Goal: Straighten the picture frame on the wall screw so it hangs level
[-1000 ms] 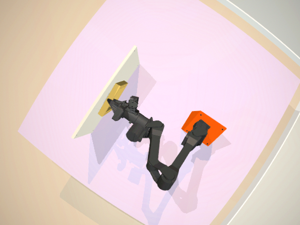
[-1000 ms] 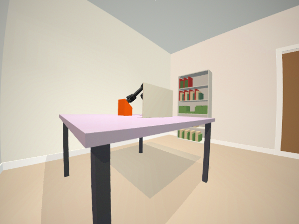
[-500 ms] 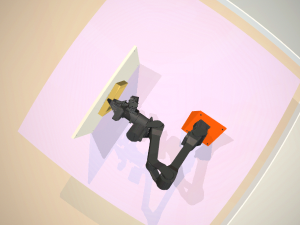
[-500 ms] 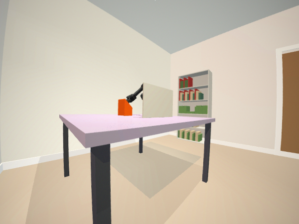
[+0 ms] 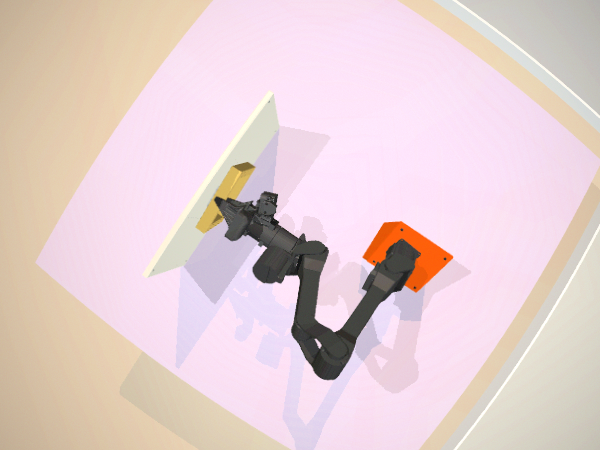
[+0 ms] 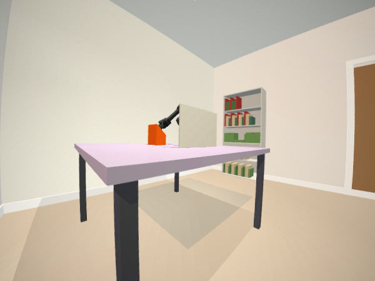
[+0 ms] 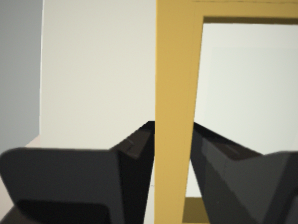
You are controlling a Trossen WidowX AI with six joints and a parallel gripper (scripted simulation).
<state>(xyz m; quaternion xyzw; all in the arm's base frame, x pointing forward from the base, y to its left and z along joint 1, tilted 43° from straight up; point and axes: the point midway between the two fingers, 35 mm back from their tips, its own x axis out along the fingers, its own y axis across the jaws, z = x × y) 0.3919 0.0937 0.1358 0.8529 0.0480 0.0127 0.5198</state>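
Now: the picture frame 10 mm to the right of my gripper tip and 50 mm below it. Also, from my gripper tip: wall panel (10 mm ahead, 10 mm to the right, 70 mm below).
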